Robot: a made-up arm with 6 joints. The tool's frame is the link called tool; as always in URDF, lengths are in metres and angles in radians. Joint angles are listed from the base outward.
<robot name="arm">
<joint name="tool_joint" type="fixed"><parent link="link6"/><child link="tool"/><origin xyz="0 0 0" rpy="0 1.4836 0"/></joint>
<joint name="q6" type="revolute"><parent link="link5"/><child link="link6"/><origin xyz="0.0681 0 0.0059"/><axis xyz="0.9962 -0.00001 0.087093"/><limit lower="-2.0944" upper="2.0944"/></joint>
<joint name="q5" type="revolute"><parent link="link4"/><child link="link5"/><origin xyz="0 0 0"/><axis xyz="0.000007 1 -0.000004"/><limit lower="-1.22" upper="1.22"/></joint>
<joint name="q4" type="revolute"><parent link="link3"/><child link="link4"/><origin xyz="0.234 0 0.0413"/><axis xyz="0.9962 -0.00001 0.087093"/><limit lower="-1.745" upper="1.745"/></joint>
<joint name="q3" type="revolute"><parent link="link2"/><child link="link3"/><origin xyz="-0.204 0 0.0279"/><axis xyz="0.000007 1 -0.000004"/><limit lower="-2.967" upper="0"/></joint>
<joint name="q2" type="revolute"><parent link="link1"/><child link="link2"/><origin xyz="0 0 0"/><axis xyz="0.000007 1 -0.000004"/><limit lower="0" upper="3.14"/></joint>
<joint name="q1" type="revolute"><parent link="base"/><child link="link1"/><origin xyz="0 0 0.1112"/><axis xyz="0 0 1"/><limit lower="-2.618" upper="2.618"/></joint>
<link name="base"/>
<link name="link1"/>
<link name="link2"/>
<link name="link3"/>
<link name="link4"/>
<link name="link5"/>
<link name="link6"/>
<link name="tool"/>
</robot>
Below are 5 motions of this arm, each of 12 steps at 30 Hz.
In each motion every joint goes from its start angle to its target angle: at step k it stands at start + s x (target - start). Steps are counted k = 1, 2, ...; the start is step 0. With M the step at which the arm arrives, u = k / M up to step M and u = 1 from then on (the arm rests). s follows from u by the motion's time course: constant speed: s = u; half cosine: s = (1 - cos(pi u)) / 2; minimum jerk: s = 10 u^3 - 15 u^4 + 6 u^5.
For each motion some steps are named. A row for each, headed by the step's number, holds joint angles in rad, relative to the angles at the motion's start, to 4 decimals.
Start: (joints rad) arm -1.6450 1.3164 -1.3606 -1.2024 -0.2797 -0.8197
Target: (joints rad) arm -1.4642 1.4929 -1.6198 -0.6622 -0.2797 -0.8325
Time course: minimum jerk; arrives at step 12
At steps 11, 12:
11: 0.1799 0.1756 -0.2579 0.5375 0.0000 -0.0127
12: 0.1808 0.1765 -0.2592 0.5402 0.0000 -0.0128

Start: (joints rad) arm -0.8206 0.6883 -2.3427 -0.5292 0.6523 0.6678
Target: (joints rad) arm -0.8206 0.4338 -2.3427 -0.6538 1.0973 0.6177
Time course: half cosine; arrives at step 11
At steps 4, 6, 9, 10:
4: 0.0000 -0.0744 0.0000 -0.0364 0.1301 -0.0146
6: 0.0000 -0.1454 0.0000 -0.0712 0.2542 -0.0286
9: 0.0000 -0.2343 0.0000 -0.1147 0.4097 -0.0461
10: 0.0000 -0.2493 0.0000 -0.1221 0.4360 -0.0491

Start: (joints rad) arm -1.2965 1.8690 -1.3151 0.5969 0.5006 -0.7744
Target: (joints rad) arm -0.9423 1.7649 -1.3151 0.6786 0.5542 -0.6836
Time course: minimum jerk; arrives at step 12
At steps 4, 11, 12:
4: 0.0743 -0.0218 0.0000 0.0171 0.0112 0.0191
11: 0.3524 -0.1036 0.0000 0.0813 0.0533 0.0903
12: 0.3542 -0.1041 0.0000 0.0817 0.0536 0.0908

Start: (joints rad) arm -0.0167 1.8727 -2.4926 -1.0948 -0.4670 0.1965
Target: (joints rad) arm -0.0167 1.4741 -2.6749 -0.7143 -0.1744 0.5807
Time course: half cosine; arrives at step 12
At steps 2, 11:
2: 0.0000 -0.0267 -0.0122 0.0255 0.0196 0.0257
11: 0.0000 -0.3918 -0.1792 0.3740 0.2876 0.3777

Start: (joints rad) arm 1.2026 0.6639 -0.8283 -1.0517 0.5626 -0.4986
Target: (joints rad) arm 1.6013 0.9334 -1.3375 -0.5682 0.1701 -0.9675
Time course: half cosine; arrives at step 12
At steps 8, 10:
8: 0.2990 0.2021 -0.3819 0.3626 -0.2944 -0.3517
10: 0.3720 0.2514 -0.4751 0.4511 -0.3662 -0.4375

